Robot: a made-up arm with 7 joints. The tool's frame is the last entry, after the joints.
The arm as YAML. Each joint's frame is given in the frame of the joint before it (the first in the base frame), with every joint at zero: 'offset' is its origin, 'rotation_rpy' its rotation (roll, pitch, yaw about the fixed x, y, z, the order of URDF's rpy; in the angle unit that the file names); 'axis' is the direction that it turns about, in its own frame. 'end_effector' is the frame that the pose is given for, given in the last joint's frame.
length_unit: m
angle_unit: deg
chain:
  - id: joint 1
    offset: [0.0, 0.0, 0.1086]
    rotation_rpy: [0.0, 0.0, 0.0]
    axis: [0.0, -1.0, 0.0]
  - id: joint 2
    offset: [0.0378, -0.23, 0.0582]
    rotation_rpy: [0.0, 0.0, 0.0]
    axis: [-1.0, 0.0, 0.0]
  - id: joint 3
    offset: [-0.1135, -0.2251, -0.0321]
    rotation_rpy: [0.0, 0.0, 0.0]
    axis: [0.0, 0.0, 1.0]
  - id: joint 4
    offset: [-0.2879, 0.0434, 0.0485]
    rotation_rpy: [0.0, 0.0, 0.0]
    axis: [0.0, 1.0, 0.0]
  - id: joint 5
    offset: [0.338, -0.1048, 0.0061]
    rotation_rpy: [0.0, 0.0, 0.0]
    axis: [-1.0, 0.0, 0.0]
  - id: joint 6
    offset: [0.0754, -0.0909, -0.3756]
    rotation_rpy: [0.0, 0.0, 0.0]
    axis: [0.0, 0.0, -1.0]
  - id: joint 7
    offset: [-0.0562, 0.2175, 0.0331]
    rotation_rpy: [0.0, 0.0, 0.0]
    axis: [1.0, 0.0, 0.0]
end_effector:
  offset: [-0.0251, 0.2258, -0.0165]
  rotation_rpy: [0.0, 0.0, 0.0]
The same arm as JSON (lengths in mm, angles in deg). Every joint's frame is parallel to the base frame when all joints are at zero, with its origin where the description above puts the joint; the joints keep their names.
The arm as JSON. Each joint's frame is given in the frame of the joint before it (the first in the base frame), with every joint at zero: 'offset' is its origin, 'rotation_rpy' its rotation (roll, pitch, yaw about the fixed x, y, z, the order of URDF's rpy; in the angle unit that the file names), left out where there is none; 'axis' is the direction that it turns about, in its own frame. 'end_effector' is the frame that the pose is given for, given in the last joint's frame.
{"length_unit": "mm", "angle_unit": "deg", "chain": [
  {"id": "joint 1", "offset": [0.0, 0.0, 108.6], "axis": [0.0, -1.0, 0.0]},
  {"id": "joint 2", "offset": [37.8, -230.0, 58.2], "axis": [-1.0, 0.0, 0.0]},
  {"id": "joint 3", "offset": [-113.5, -225.1, -32.1], "axis": [0.0, 0.0, 1.0]},
  {"id": "joint 4", "offset": [-287.9, 43.4, 48.5], "axis": [0.0, 1.0, 0.0]},
  {"id": "joint 5", "offset": [338.0, -104.8, 6.1], "axis": [-1.0, 0.0, 0.0]},
  {"id": "joint 6", "offset": [75.4, -90.9, -375.6], "axis": [0.0, 0.0, -1.0]},
  {"id": "joint 7", "offset": [-56.2, 217.5, 33.1], "axis": [1.0, 0.0, 0.0]}
], "end_effector": {"offset": [-25.1, 225.8, -16.5]}}

